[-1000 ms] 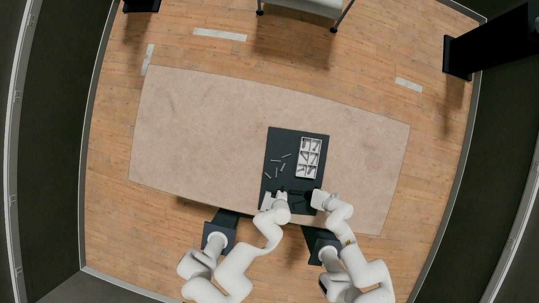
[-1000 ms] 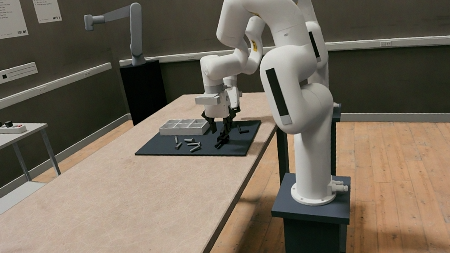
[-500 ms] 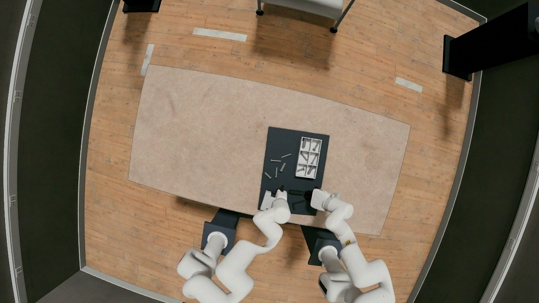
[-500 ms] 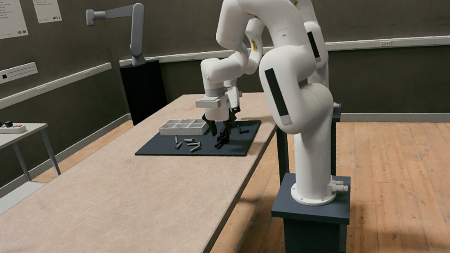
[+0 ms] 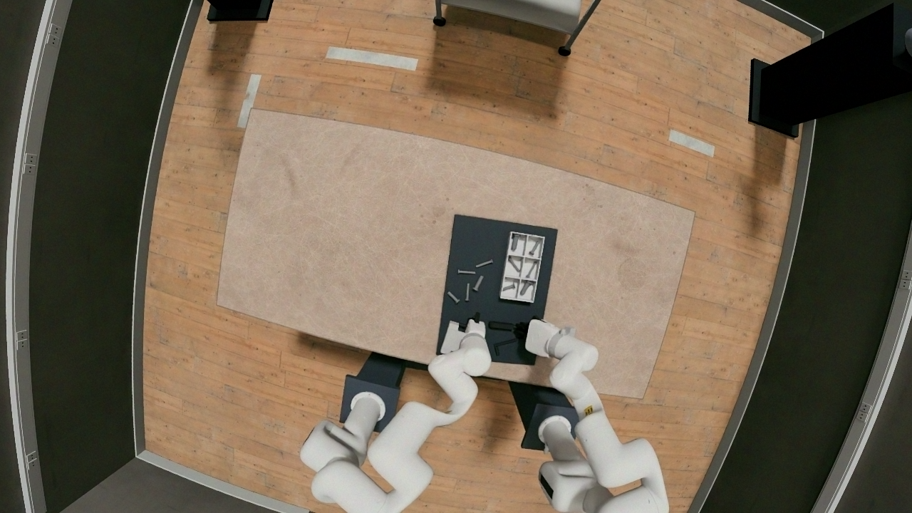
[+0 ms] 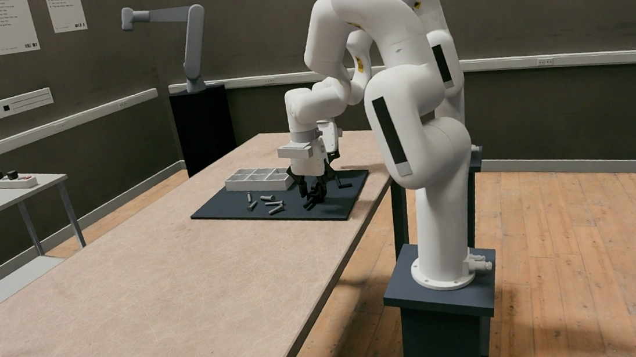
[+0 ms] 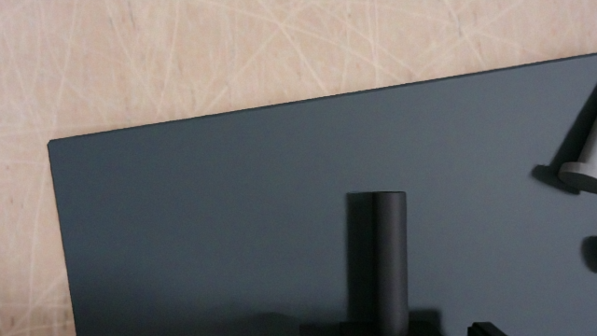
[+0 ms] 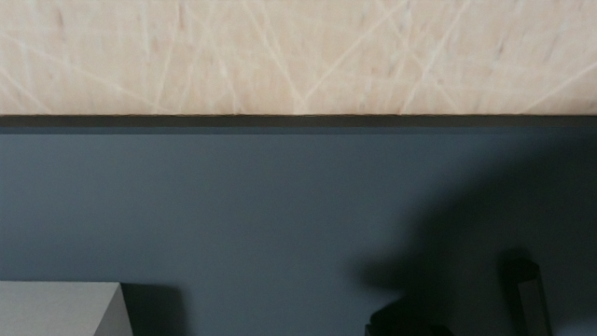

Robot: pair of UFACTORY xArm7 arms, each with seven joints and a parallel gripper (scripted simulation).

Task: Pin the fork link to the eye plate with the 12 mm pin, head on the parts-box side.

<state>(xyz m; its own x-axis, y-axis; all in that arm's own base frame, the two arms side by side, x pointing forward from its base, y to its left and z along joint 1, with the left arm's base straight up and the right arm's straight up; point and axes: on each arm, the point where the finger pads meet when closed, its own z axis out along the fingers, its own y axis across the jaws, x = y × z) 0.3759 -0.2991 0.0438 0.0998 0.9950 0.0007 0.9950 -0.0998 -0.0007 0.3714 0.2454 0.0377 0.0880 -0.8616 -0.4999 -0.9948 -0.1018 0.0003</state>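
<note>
Now: right hand 60 mm to the right of the black eye plate and 20 mm above it. Also, from my right hand: black l-shaped piece: 70 mm behind, 40 mm to the left, 20 mm below; then white parts box: 200 mm ahead, 40 mm to the left, 20 mm below; then dark mat: 100 mm to the left, 100 mm ahead, 30 mm below.
</note>
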